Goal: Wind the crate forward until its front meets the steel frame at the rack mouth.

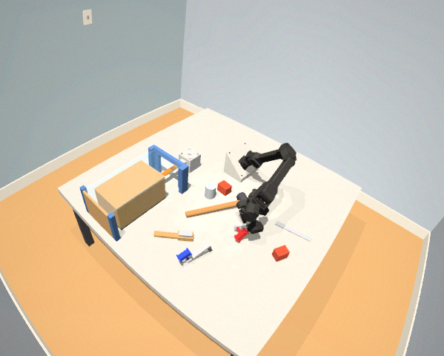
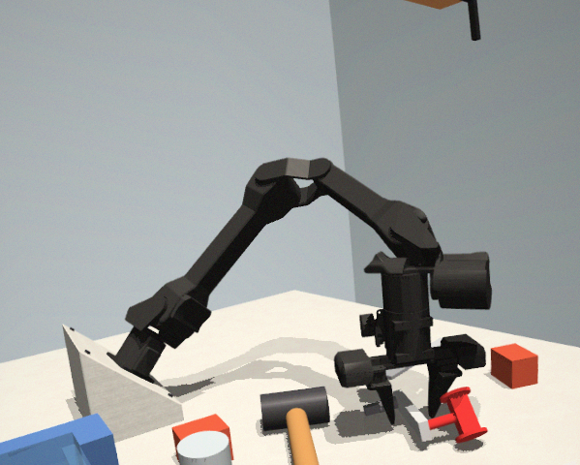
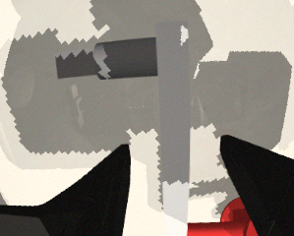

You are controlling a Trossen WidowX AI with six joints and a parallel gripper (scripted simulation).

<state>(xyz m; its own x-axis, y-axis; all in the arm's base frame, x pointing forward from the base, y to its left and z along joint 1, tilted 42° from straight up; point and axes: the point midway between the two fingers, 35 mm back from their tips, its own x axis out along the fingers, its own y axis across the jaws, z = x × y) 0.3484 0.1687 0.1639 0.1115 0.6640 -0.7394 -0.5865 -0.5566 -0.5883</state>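
My gripper tip is 10 mm short of the grey crank bar and 10 mm below it. Round my gripper tip: grey metal strip: 130 mm behind, 200 mm to the left, 10 mm below; then blue-gripped crank: 280 mm ahead, 90 mm to the right, 20 mm above; then red knob: 60 mm ahead, 20 mm above.
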